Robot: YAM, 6 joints.
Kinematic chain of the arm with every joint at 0, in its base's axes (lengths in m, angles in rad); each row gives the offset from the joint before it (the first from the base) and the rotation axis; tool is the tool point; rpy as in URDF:
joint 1: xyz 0 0 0.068 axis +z
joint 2: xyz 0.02 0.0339 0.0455 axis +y
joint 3: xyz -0.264 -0.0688 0 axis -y
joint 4: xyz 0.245 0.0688 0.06 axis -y
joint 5: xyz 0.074 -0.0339 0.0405 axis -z
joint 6: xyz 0.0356 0 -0.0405 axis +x
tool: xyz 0 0 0 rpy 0 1.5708 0
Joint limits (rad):
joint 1: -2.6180..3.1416
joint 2: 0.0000..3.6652
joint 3: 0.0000..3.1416
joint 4: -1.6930..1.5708
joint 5: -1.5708..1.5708
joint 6: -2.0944..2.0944
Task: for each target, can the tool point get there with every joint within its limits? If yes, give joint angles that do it. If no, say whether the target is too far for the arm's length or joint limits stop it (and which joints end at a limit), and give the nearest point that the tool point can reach.
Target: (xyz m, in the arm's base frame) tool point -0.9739 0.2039 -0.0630
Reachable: no: too far | nearest point -0.6223 0.1303 0.0020 | short by 0.365 m
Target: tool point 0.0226 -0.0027 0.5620
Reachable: yes | joints -1.3232 0.9241 2.0746 -1.2512 -0.6401 -0.7430
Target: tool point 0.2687 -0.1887 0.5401
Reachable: yes | joints -0.5168 1.6787 2.1710 -0.5417 1.0729 0.3734
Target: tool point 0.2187 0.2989 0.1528
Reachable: yes | joints 1.0320 1.9301 0.9023 0.6706 1.3089 0.8065
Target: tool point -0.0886 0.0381 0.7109
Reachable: yes | joints 2.4340 1.4871 2.5375 0.2608 -0.9353 -1.6715
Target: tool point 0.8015 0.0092 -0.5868
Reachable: no: too far | nearest point 0.5009 0.0057 -0.2778 | short by 0.431 m
